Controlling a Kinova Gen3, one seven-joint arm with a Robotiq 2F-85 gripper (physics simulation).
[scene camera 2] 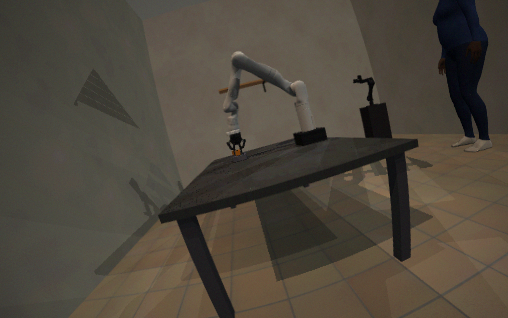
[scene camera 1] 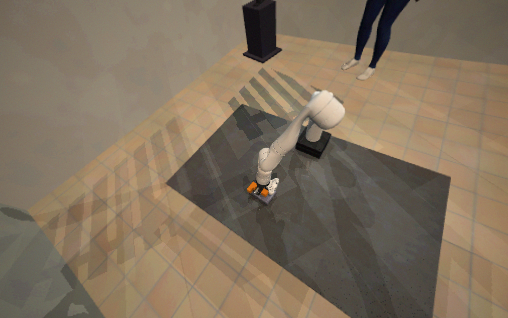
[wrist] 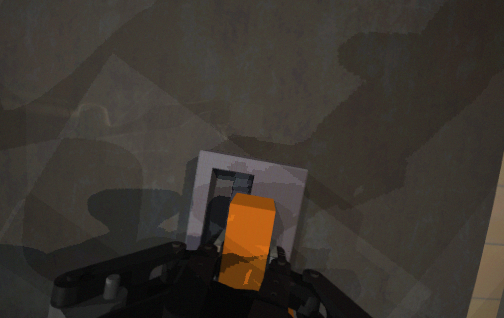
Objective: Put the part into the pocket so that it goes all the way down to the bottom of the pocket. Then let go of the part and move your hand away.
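Places are measured from the arm's base along level axes (x left, y up, z ahead), in centimetres.
Pixels of known places: gripper, between the fingertips: (scene camera 1: 260,191) (wrist: 247,245); arm's base, origin of its link: (scene camera 2: 308,130) (scene camera 1: 312,136).
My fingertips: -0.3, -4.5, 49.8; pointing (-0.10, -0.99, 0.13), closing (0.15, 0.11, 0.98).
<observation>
For each thing: its top centre in the pictures, then the offset to it from my fingertips, as dx, dy, dz. "pt": a spot on its surface instead. Level surfaces: height alone.
- orange part, centre of its top: (wrist: 263,292) (scene camera 1: 257,189) (scene camera 2: 235,150) -0.9, +3.6, +1.5
- grey block with the pocket, centre of its top: (wrist: 239,242) (scene camera 1: 261,190) (scene camera 2: 239,154) +0.2, +0.2, -0.8
- dark rectangular pocket, a spot on its surface: (wrist: 219,205) pt +1.6, -2.9, -3.5
- dark table, height of its surface: dy -3.4
The orange part (scene camera 1: 264,192) (scene camera 2: 237,152) (wrist: 248,240) is a block held between the fingers of my gripper (scene camera 2: 236,150) (wrist: 247,245), which is shut on it. The grey block with the pocket (scene camera 1: 268,200) (scene camera 2: 240,159) (wrist: 290,187) lies on the table under the part. In the wrist view the dark rectangular pocket (wrist: 219,205) shows on the left side of the block's top. The part overlaps the pocket's right edge there and covers its near right portion. The near end of the pocket and the part's underside are hidden, and the gap between part and block cannot be judged.
The block stands on the dark table (scene camera 1: 380,210) (scene camera 2: 300,165). The arm's black base (scene camera 1: 313,144) (scene camera 2: 310,136) is mounted at the table's back edge. A black pedestal (scene camera 1: 260,31) (scene camera 2: 376,120) and a standing person (scene camera 1: 375,30) (scene camera 2: 462,55) are beyond the table.
</observation>
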